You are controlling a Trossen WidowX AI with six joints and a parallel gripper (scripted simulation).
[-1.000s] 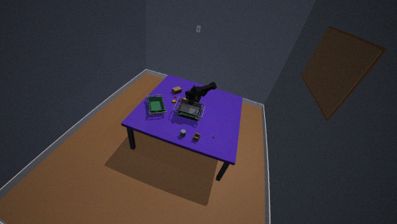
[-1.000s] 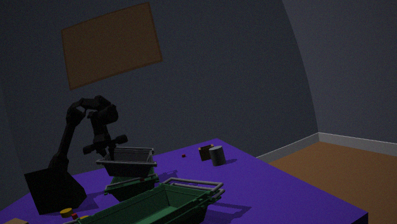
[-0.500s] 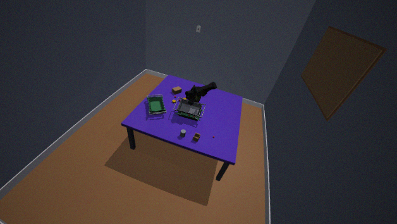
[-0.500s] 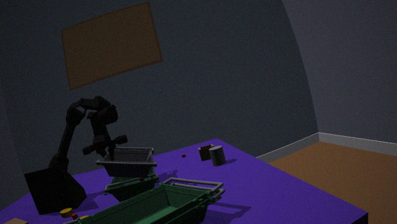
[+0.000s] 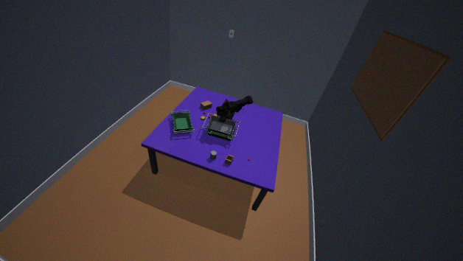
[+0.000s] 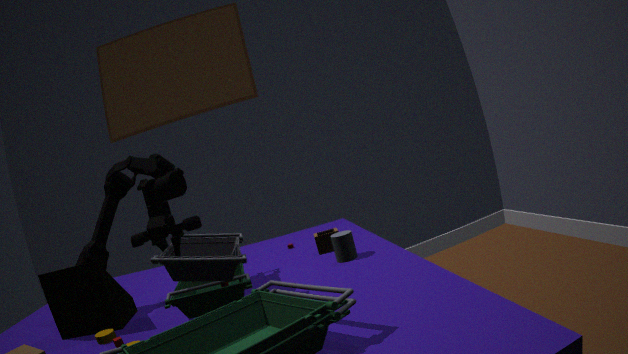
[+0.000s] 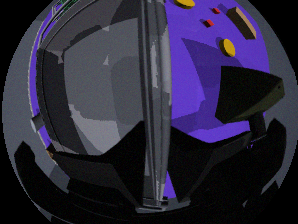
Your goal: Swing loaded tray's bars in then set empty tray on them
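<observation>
The grey tray lies 80 mm ahead of my gripper tip, 10 mm to the right of it and 10 mm above it. From my gripper tip the other things lie so: tan block 360 mm behind, 270 mm to the right, 80 mm below; red block 350 mm ahead, 340 mm to the left, 100 mm below.
</observation>
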